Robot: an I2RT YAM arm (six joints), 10 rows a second.
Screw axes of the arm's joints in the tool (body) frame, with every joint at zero. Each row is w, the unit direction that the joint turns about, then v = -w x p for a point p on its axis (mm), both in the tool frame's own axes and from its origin. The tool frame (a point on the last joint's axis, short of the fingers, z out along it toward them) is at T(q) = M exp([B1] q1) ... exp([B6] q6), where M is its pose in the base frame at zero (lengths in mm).
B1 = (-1, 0, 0, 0.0, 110.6, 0.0)
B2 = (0, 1, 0, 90.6, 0.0, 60.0)
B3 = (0, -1, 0, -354.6, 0.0, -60.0)
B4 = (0, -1, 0, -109.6, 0.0, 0.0)
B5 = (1, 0, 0, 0.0, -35.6, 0.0)
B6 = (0, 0, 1, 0.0, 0.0, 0.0)
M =
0 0 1 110.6
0 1 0 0.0
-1 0 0 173.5
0 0 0 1
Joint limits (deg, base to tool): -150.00..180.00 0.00..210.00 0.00..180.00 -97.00..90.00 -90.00..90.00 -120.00..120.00
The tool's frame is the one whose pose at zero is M.
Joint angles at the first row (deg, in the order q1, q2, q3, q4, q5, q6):
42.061 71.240 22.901 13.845 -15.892 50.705
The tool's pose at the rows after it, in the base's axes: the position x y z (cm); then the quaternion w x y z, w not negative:
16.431 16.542 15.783 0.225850 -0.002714 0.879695 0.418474
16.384 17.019 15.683 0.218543 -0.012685 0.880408 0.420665
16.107 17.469 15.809 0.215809 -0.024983 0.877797 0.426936
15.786 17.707 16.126 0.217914 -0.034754 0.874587 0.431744
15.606 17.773 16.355 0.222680 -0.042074 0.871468 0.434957
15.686 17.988 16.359 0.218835 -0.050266 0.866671 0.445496
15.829 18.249 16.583 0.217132 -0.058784 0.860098 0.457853
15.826 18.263 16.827 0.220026 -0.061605 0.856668 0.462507
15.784 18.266 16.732 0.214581 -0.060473 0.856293 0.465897
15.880 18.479 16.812 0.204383 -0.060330 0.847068 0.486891
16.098 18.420 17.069 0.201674 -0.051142 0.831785 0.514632
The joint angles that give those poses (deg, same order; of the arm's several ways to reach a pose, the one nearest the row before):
42.808 71.770 22.978 14.091 -15.817 50.779
43.657 72.914 23.518 14.381 -16.357 50.561
44.861 73.074 23.729 14.868 -16.662 50.416
45.833 72.312 23.815 14.771 -16.550 50.176
46.274 71.648 23.733 14.911 -16.436 49.712
46.286 72.371 23.796 16.364 -17.881 49.572
46.265 72.899 24.179 17.686 -19.339 49.450
46.256 72.485 24.263 17.917 -19.602 49.352
46.254 72.639 24.085 18.239 -20.175 49.829
46.131 73.399 23.931 20.880 -22.424 51.412
45.392 73.652 23.214 25.137 -24.477 54.001

